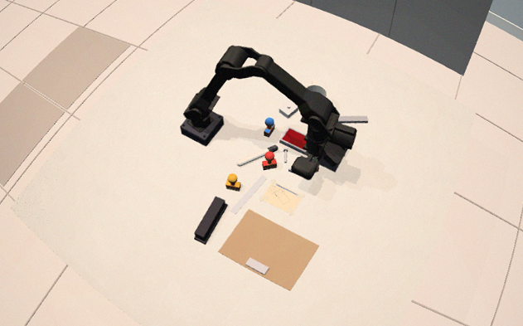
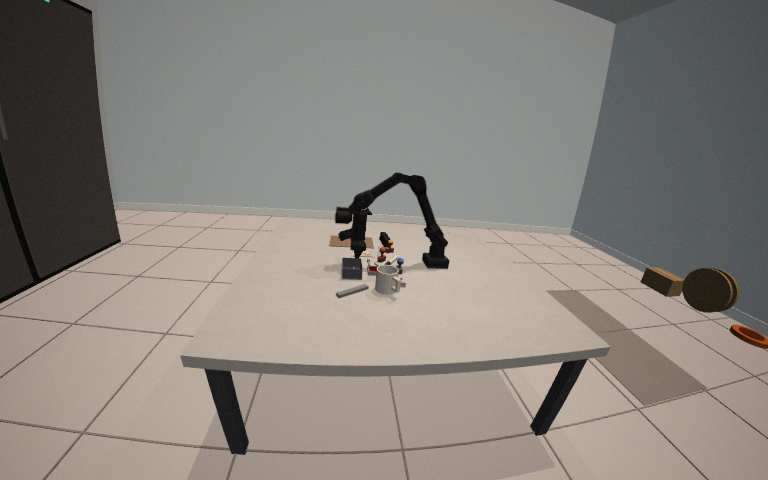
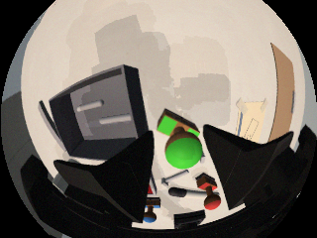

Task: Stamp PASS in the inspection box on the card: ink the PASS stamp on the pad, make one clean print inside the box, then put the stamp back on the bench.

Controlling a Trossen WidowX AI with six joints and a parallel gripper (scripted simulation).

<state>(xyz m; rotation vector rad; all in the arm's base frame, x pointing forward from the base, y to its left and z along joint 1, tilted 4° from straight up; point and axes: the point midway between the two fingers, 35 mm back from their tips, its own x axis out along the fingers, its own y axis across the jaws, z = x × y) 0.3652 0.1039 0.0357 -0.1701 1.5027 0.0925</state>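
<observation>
The green-knobbed stamp lies 10 mm below my gripper tip. The rest, counted from my gripper tip: dark tray 90 mm to the left, 20 mm below; red-knobbed stamp 110 mm behind, 70 mm to the right, 10 mm below; red ink pad 100 mm behind, 50 mm to the left, 30 mm below.
</observation>
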